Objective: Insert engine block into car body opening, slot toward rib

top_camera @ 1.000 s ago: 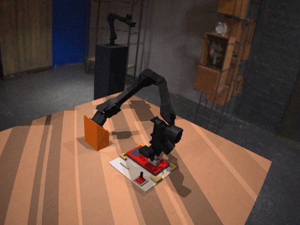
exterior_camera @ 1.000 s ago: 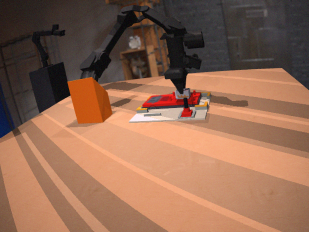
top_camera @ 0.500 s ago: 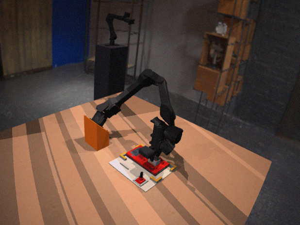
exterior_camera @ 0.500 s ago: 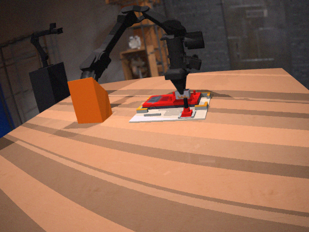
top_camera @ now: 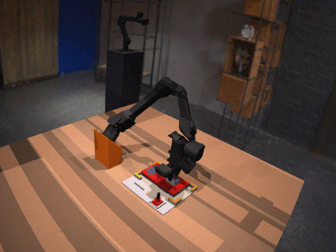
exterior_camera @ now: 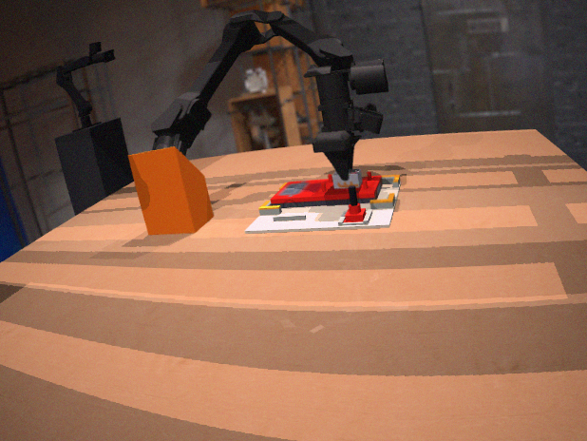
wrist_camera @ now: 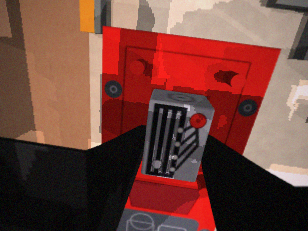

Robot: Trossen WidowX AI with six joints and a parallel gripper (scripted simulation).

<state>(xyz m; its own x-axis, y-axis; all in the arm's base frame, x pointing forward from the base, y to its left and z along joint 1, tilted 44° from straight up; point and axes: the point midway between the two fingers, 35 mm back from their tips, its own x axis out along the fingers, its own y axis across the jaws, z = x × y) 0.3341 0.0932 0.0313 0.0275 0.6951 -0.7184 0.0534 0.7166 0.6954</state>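
Right now my gripper tip is 1 cm above the grey engine block.
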